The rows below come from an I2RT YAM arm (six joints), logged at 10 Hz.
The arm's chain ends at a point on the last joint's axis. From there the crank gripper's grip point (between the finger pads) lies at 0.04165 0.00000 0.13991 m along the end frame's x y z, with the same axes.
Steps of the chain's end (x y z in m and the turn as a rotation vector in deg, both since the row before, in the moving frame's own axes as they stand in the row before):
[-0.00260, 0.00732, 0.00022, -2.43, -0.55, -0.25]
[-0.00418, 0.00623, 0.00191, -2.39, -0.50, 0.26]
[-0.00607, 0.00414, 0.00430, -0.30, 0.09, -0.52]
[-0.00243, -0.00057, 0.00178, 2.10, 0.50, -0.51]
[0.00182, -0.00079, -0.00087, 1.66, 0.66, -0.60]
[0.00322, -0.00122, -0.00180, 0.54, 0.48, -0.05]
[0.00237, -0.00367, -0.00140, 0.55, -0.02, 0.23]
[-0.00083, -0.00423, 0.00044, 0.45, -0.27, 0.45]
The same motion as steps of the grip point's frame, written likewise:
[-0.00393, 0.01308, 0.00049, -2.43, -0.55, -0.25]
[-0.00542, 0.01226, 0.00214, -2.39, -0.50, 0.26]
[-0.00585, 0.00449, 0.00423, -0.30, 0.09, -0.52]
[-0.00124, -0.00607, 0.00131, 2.10, 0.50, -0.51]
[0.00341, -0.00528, -0.00142, 1.66, 0.66, -0.60]
[0.00439, -0.00257, -0.00216, 0.54, 0.48, -0.05]
[0.00232, -0.00485, -0.00139, 0.55, -0.02, 0.23]
[-0.00149, -0.00501, 0.00063, 0.45, -0.27, 0.45]

